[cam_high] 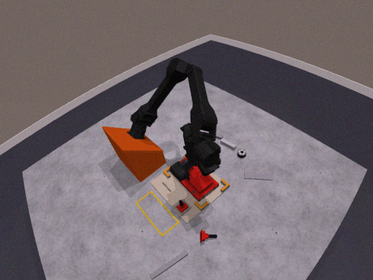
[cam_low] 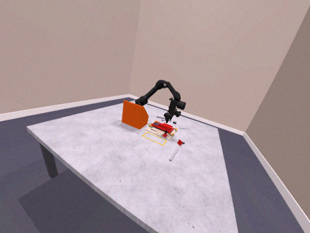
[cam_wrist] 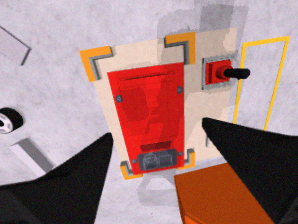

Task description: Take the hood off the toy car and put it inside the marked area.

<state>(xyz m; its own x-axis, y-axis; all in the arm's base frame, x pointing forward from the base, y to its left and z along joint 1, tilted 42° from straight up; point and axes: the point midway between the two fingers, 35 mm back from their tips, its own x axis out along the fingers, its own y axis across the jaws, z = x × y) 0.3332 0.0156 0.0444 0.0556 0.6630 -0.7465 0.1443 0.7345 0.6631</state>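
My gripper tip is 5 cm above the red hood. From my gripper tip the other things lie so: beige base plate: 3 cm behind, 2 cm to the right, 8 cm below; small wheel: 4 cm ahead, 24 cm to the left, 8 cm below.
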